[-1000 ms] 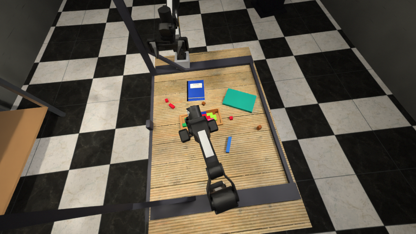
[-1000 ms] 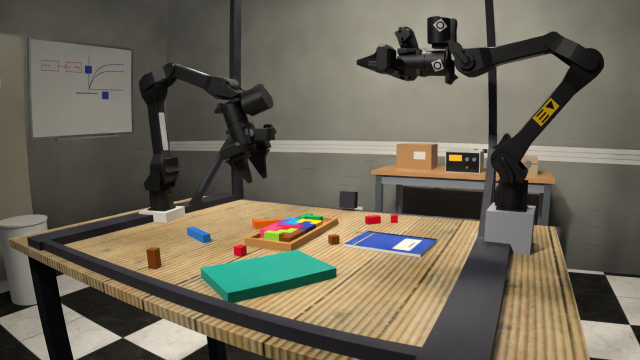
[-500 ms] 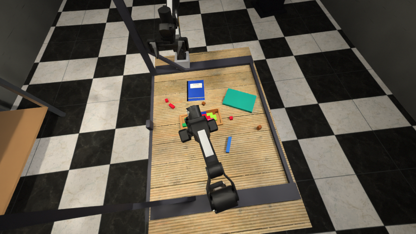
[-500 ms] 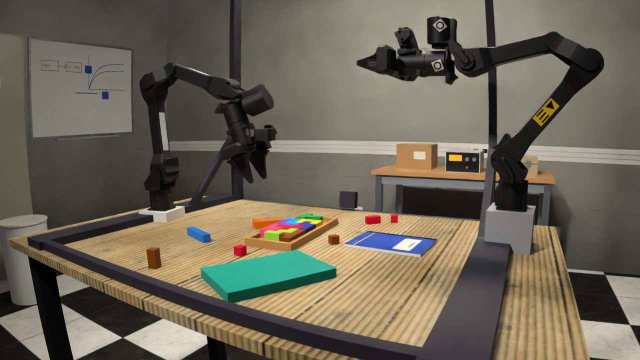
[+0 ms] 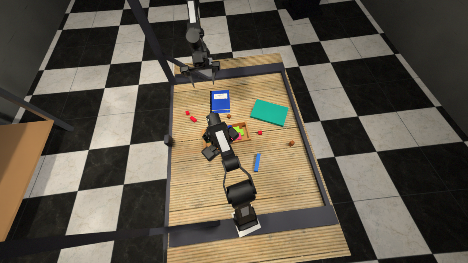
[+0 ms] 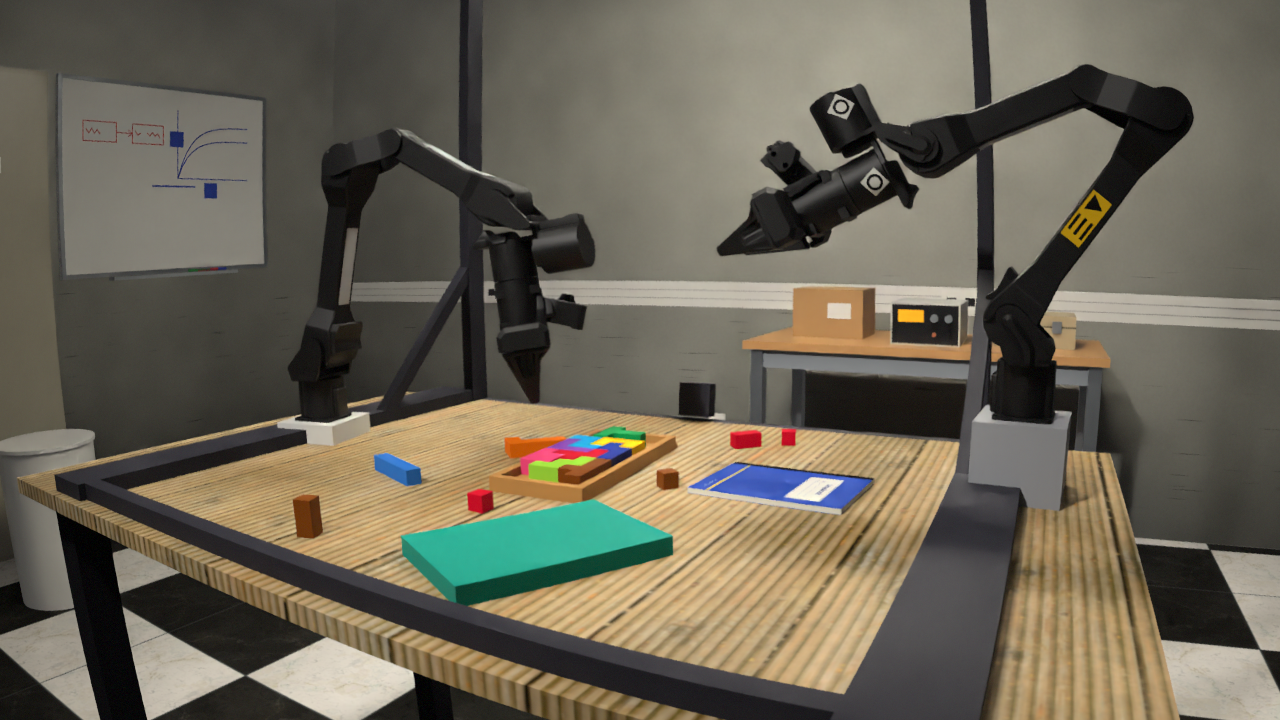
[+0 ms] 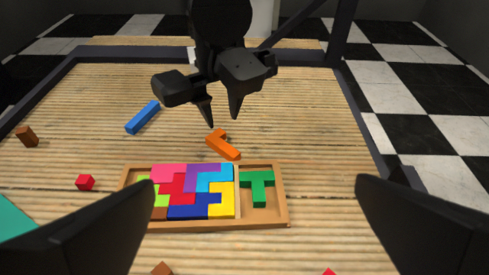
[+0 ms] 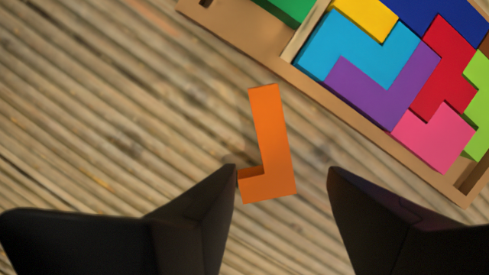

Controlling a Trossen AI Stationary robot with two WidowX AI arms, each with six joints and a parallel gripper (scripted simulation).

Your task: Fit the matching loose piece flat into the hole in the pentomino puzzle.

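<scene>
The orange L piece is 9 cm below my right hand. Also, from my right hand: teal slab 33 cm ahead, 17 cm to the left, 9 cm below; green piece 11 cm to the left, 9 cm below, 5 cm behind; pink piece 9 cm below, 9 cm ahead, 7 cm to the left.
</scene>
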